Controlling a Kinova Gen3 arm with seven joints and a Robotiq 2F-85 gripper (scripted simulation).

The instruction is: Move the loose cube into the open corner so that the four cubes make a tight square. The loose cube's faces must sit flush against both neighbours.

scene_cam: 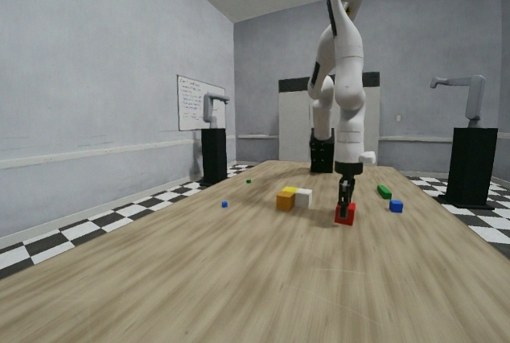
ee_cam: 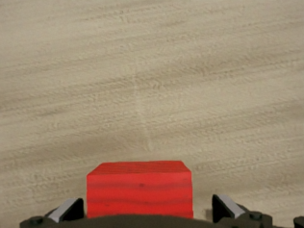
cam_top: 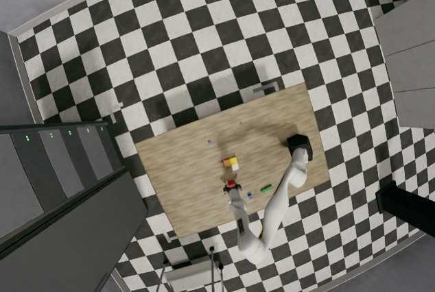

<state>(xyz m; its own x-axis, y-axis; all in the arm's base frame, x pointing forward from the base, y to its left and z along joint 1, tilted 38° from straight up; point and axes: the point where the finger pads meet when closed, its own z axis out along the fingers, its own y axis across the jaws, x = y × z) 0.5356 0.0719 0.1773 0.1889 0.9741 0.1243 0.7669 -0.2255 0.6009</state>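
The red cube is 1 cm below my hand. From my hand the other things lie so: green block: 25 cm behind, 18 cm to the left, 2 cm below.
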